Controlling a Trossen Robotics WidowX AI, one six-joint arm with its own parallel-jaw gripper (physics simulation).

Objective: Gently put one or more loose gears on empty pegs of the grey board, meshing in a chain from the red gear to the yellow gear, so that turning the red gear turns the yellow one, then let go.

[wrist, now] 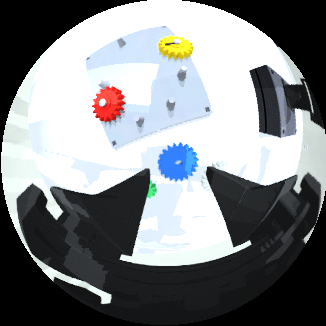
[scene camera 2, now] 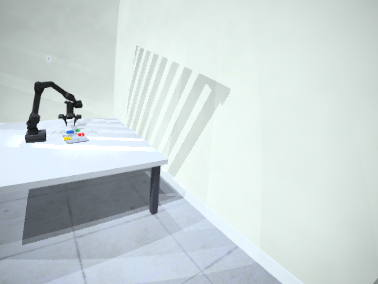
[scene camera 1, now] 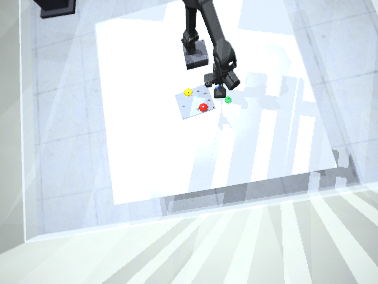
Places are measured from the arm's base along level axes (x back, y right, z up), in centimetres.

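Pixels of known places: gripper, fingertip midpoint: [wrist: 178,171] [scene camera 2: 70,126] [scene camera 1: 217,87]; arm's base, link origin: [scene camera 2: 33,133] [scene camera 1: 190,49].
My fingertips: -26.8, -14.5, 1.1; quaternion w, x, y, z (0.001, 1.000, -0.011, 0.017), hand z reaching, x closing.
Ahead of a thing's pixels: the offset from my fingertips to its top centre, as dx, dy, dz. Level surfaces: height alone.
The grey board {-4.1, +14.2, -3.6} [scene camera 1: 190,112] [scene camera 2: 78,141] [wrist: 142,52] carries the red gear {-9.2, +8.8, -4.2} [scene camera 1: 203,107] [scene camera 2: 81,134] [wrist: 109,104] and the yellow gear {+1.5, +17.7, -4.1} [scene camera 1: 188,92] [scene camera 2: 67,138] [wrist: 175,48]; several bare pegs stand on it. My gripper [scene camera 1: 215,86] [scene camera 2: 71,125] [wrist: 178,171] is partly open and empty, pointing down above the blue gear {+0.7, -1.5, -5.0} [scene camera 2: 70,132] [wrist: 176,161], which lies on the table beside the board. A small green gear {-5.4, -6.5, -5.0} [scene camera 1: 228,100] [scene camera 2: 77,130] [wrist: 152,189] lies beyond one finger, partly hidden in the wrist view. A white gear {+8.7, -5.3, -5.0} [wrist: 205,180] is mostly hidden behind the other finger.
The arm's base [scene camera 1: 195,55] [scene camera 2: 36,136] [wrist: 276,102] stands on the white table {dz -6.7} [scene camera 1: 142,150] [scene camera 2: 110,155] near the board's yellow-gear side. A dark object [scene camera 1: 56,7] shows at the top left of scene camera 1. Bright sunlight patches wash out parts of the table.
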